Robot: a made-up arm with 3 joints. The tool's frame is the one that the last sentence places.
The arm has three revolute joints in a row. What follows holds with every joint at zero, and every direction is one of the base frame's.
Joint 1 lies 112.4 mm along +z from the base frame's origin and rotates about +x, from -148.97 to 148.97 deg.
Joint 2 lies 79.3 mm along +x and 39.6 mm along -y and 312.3 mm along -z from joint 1 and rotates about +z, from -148.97 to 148.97 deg.
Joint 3 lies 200.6 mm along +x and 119.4 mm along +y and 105 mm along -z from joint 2 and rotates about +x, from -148.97 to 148.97 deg.
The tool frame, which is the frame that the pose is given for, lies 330.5 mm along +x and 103.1 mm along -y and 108.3 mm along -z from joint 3; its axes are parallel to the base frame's.
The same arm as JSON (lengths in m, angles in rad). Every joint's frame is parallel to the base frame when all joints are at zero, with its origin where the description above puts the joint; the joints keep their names.
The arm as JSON. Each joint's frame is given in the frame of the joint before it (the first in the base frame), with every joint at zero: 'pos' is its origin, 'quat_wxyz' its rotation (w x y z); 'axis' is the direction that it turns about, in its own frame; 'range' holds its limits. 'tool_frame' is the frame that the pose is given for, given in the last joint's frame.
{
  "length_unit": "m",
  "angle_unit": "rad",
  "joints": [
    {
      "joint": "joint 1",
      "pos": [
        0.0,
        0.0,
        0.1124
      ],
      "quat_wxyz": [
        1.0,
        0.0,
        0.0,
        0.0
      ],
      "axis": [
        1.0,
        0.0,
        0.0
      ],
      "range": [
        -2.6,
        2.6
      ]
    },
    {
      "joint": "joint 2",
      "pos": [
        0.0793,
        -0.0396,
        -0.3123
      ],
      "quat_wxyz": [
        1.0,
        0.0,
        0.0,
        0.0
      ],
      "axis": [
        0.0,
        0.0,
        1.0
      ],
      "range": [
        -2.6,
        2.6
      ]
    },
    {
      "joint": "joint 3",
      "pos": [
        0.2006,
        0.1194,
        -0.105
      ],
      "quat_wxyz": [
        1.0,
        0.0,
        0.0,
        0.0
      ],
      "axis": [
        1.0,
        0.0,
        0.0
      ],
      "range": [
        -2.6,
        2.6
      ]
    }
  ],
  "tool_frame": {
    "pos": [
      0.3305,
      -0.1031,
      -0.1083
    ],
    "quat_wxyz": [
      1.0,
      0.0,
      0.0,
      0.0
    ]
  }
}

